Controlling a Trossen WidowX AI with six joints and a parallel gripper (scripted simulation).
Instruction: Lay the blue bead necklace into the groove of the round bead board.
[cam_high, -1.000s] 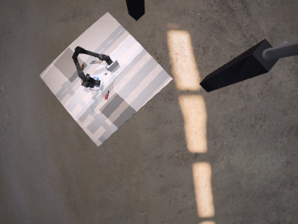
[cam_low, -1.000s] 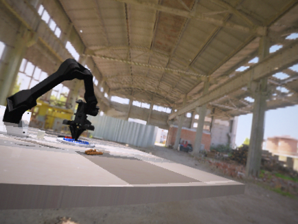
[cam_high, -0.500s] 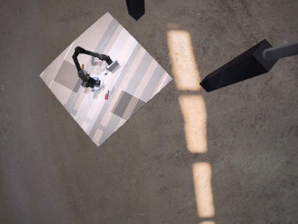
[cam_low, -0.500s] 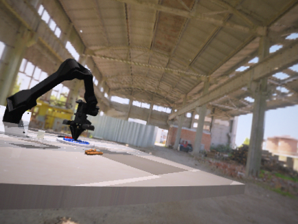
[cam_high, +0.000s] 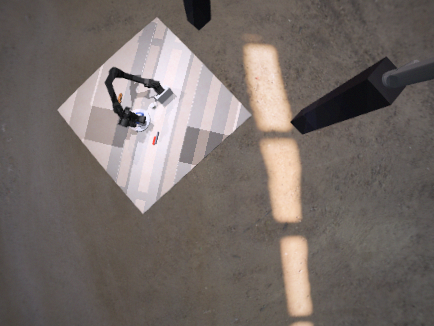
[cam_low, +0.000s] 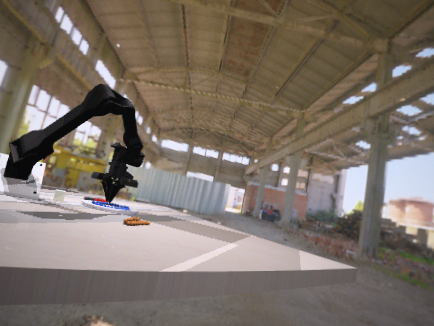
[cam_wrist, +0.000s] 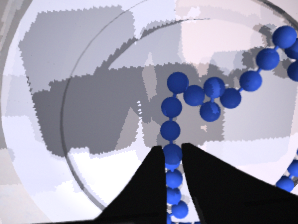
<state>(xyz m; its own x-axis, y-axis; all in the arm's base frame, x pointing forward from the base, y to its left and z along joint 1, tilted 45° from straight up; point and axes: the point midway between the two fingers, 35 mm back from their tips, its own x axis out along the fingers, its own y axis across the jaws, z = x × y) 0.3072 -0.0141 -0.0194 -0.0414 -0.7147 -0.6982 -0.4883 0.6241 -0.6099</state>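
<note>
The round white bead board lies 1 cm ahead of my gripper tip, 1 cm to the right of it and 2 cm below it. From my gripper tip the other things lie so: small white block 17 cm behind, 1 cm below; red pen-like object 2 cm ahead, 22 cm to the left, 2 cm below.
</note>
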